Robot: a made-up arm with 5 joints.
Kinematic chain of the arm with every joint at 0, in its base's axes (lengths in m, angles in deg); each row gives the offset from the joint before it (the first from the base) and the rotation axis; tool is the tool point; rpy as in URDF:
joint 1: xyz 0 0 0.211 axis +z
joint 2: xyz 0 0 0 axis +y
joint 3: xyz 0.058 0 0.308 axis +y
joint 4: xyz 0.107 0 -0.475 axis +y
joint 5: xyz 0.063 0 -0.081 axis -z
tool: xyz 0 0 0 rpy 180 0 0
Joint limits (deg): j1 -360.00..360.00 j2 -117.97..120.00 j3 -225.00..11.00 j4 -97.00..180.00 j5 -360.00..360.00
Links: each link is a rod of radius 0.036 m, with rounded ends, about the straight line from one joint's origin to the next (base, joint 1, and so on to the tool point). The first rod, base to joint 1, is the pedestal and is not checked.
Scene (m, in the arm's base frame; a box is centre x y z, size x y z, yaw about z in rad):
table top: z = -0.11
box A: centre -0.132 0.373 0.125 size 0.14 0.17 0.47 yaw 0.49
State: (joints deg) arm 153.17 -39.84 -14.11 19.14 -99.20
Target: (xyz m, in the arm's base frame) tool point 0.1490 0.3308 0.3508
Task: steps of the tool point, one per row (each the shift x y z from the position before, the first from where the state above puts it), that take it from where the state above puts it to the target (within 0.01 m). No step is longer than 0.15 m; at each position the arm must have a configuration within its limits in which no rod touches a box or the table.
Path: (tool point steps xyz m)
1: 0.0595 0.0569 0.1127
2: 0.0879 0.0149 0.1049
3: 0.0935 -0.0360 0.0872
4: 0.0741 -0.0834 0.0613
5: 0.0342 -0.1152 0.0293
6: -0.0163 -0.1236 -0.0059
7: 0.0206 0.1261 0.0027
8: 0.0322 0.1165 -0.0342
9: 0.0393 0.0962 -0.0672
10: 0.0400 0.0674 -0.0926
11: 0.0340 0.0340 -0.1085

